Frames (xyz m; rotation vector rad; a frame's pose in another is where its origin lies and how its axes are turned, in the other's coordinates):
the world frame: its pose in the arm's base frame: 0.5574 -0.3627 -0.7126 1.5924 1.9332 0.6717
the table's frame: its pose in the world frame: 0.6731 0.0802 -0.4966 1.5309 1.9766 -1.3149
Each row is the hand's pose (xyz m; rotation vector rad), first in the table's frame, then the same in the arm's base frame.
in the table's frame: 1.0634 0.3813 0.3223 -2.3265 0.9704 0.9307
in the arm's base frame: -0.2916 0.1695 0.7130 -1.7457 -0.1598 -0.6207
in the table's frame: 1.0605 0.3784 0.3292 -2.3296 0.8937 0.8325
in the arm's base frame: -0.2964 0.1649 0.7086 -1.6898 -0.2221 -0.6983
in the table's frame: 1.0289 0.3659 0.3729 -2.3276 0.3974 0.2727
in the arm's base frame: -0.3297 0.1447 0.6692 -1.3541 -0.5708 -1.1831
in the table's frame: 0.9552 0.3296 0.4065 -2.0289 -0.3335 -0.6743
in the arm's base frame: -0.3430 0.1208 0.5848 -0.5343 -0.9857 -1.9105
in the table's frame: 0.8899 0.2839 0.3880 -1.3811 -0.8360 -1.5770
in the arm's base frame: -0.3057 0.1089 0.5130 0.5966 -1.0687 -2.3847
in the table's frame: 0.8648 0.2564 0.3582 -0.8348 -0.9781 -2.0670
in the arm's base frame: -0.2666 0.1057 0.4858 1.3810 -0.8911 -2.4533
